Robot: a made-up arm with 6 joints.
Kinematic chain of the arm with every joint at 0, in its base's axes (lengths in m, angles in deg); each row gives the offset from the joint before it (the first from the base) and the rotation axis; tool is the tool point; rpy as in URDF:
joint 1: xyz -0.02 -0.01 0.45 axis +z
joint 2: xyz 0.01 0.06 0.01 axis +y
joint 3: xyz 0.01 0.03 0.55 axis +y
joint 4: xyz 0 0.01 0.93 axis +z
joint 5: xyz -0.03 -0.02 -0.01 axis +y
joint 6: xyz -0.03 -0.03 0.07 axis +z
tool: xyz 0.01 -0.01 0 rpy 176.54 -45.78 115.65
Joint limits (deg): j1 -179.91..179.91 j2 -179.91..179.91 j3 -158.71..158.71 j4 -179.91..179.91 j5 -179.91..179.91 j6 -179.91..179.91
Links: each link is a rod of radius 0.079 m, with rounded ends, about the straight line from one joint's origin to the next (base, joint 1, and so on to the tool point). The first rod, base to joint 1, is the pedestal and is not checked.
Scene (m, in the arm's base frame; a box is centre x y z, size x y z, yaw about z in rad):
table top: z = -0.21
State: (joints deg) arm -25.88 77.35 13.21 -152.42 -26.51 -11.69
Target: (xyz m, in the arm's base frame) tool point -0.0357 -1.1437 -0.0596
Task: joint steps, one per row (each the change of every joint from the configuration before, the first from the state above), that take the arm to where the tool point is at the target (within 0.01 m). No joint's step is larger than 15 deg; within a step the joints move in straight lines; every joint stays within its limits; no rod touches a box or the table.
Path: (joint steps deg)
1: -14.87 -2.61 11.87 -2.09 -2.05 -0.11
2: -14.86 -2.61 11.88 -2.09 -2.05 -0.11
3: -14.87 -2.60 11.87 -2.09 -2.05 -0.11
4: -14.87 -2.61 11.88 -2.08 -2.05 -0.10
5: -14.86 -2.61 11.87 -2.09 -2.05 -0.11

